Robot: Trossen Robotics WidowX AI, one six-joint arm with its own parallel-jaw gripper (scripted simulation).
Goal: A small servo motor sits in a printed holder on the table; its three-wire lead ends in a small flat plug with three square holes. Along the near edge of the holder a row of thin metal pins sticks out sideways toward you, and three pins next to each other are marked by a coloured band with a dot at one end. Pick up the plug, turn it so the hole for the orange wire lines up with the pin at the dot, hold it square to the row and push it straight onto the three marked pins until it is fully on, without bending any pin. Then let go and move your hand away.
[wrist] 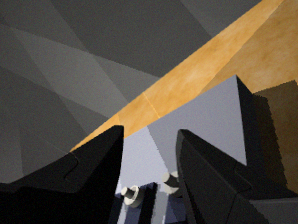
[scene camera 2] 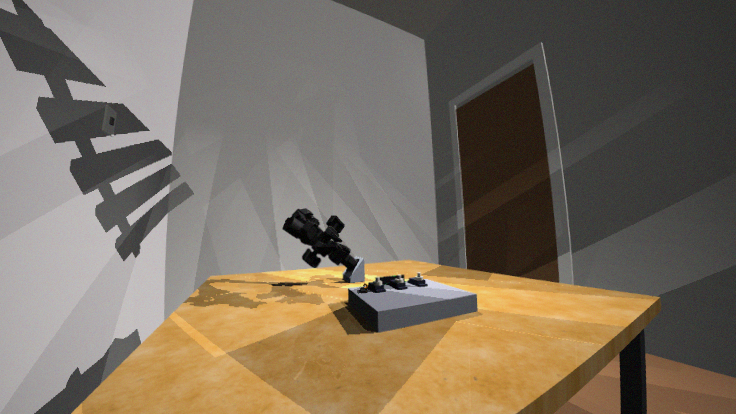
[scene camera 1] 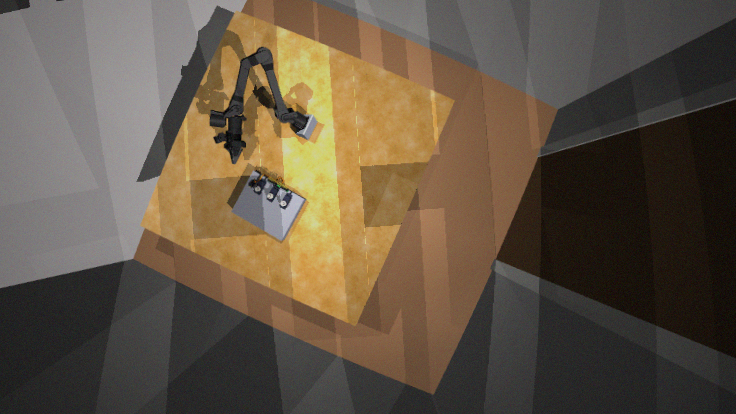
The same spot on a grey printed holder: (scene camera 1: 268, 216) is (scene camera 2: 426, 293).
